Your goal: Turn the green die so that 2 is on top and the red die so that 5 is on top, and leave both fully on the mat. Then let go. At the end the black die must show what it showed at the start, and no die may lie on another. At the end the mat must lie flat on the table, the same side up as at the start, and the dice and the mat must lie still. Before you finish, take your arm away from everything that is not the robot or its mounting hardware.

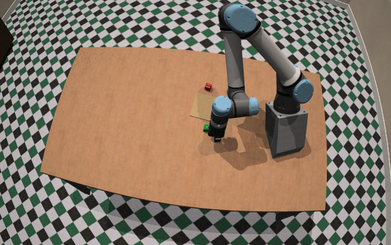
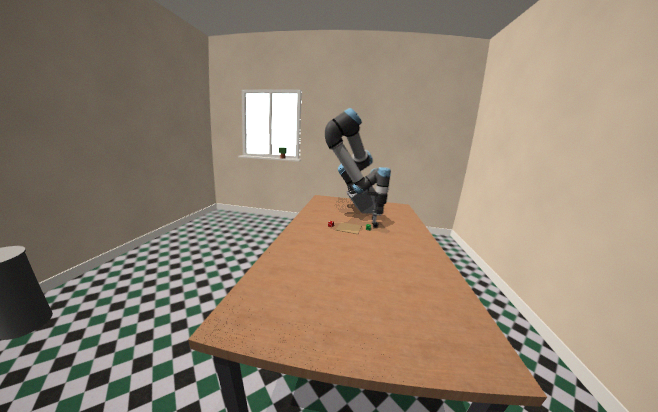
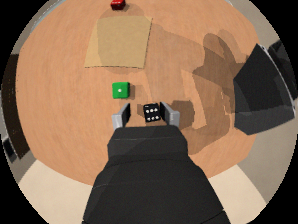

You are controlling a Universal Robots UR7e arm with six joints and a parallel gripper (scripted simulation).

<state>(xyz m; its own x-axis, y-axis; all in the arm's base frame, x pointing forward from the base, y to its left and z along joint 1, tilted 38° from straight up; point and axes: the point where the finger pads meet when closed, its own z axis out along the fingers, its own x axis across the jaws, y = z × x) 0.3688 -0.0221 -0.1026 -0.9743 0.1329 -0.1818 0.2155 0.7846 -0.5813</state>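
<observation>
My hand is 40 mm above the black die, 20 mm to the right of it and 10 mm past it. Round my hand: green die: 40 mm to the right, 40 mm below, 40 mm ahead; then tan mat: 160 mm to the right, 60 mm below, 20 mm ahead; then red die: 280 mm to the right, 40 mm below.
</observation>
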